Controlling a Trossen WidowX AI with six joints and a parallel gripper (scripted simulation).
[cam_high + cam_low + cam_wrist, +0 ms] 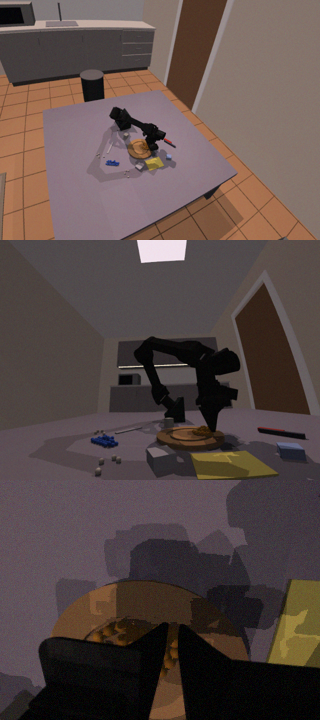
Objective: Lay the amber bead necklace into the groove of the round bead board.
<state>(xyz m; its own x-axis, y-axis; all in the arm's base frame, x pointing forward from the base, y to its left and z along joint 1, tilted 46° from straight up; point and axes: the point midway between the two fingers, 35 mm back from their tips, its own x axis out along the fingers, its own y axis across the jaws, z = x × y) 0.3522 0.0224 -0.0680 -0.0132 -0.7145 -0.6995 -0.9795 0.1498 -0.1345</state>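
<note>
My gripper tip is now 3 cm past the round wooden bead board, 6 cm to the left of it and 1 cm above it. Also, from my gripper tip: blue block: 14 cm ahead, 9 cm to the left, 1 cm below; then red-and-black tool: 2 cm ahead, 19 cm to the left, 2 cm below; then yellow pad: 14 cm ahead, 4 cm to the right, 2 cm below.
</note>
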